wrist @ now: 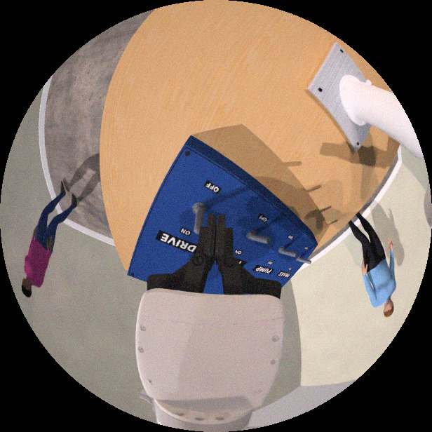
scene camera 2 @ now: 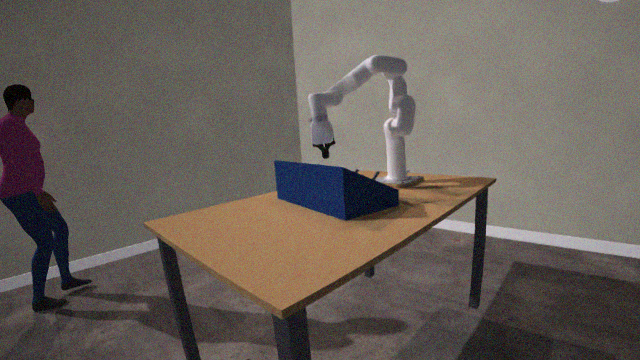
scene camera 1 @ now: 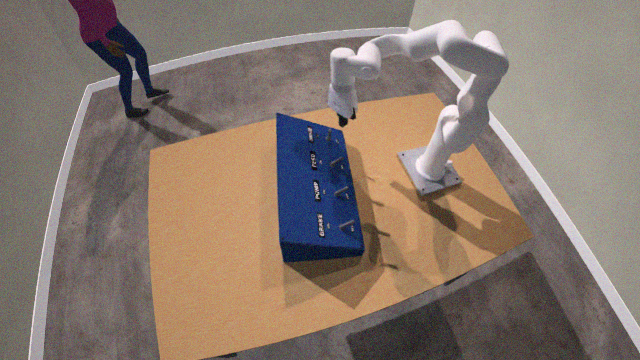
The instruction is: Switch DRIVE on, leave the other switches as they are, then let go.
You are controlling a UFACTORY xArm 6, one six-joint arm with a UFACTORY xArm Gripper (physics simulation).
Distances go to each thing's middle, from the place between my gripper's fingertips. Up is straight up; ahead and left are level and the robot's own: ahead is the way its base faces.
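There is the blue sloped switch panel (scene camera 1: 310, 212), and I consider where my hand is from it. My hand is 160 mm to the right of the panel and 150 mm short of it, and 80 mm above it as well.
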